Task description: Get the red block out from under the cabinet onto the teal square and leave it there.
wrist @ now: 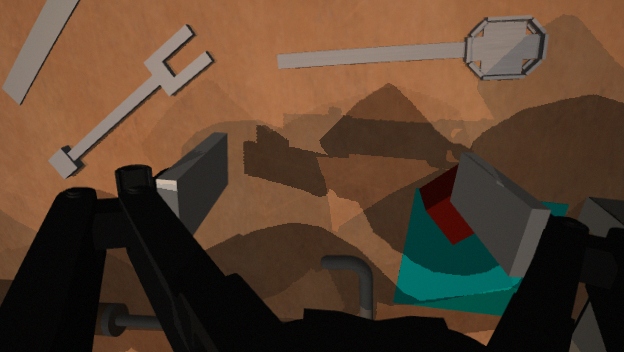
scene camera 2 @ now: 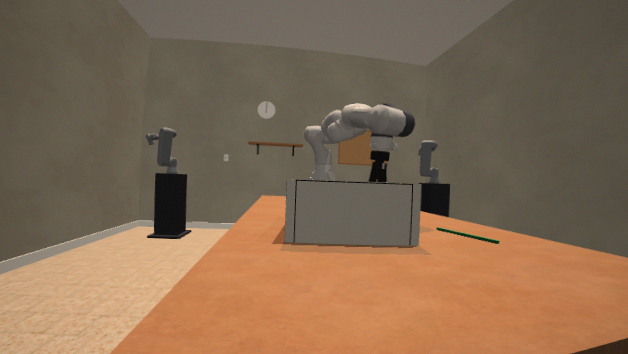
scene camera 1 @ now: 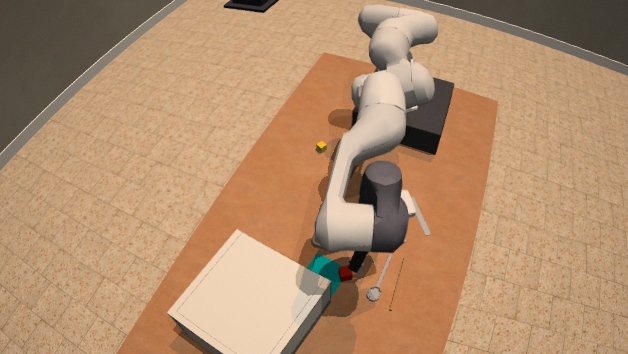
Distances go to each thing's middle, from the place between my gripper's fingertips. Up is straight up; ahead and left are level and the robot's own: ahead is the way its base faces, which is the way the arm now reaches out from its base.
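Scene:
The forked tool [wrist: 66, 161] is 17 cm behind my hand, 3 cm to the left of it and 4 cm below it. As for the teal square [wrist: 434, 273], I find it 10 cm to the right of my hand and 9 cm ahead of it, sitting 5 cm below it. And the ladle-like tool [wrist: 504, 44] is 5 cm below my hand, 5 cm to the left of it and 4 cm ahead of it.

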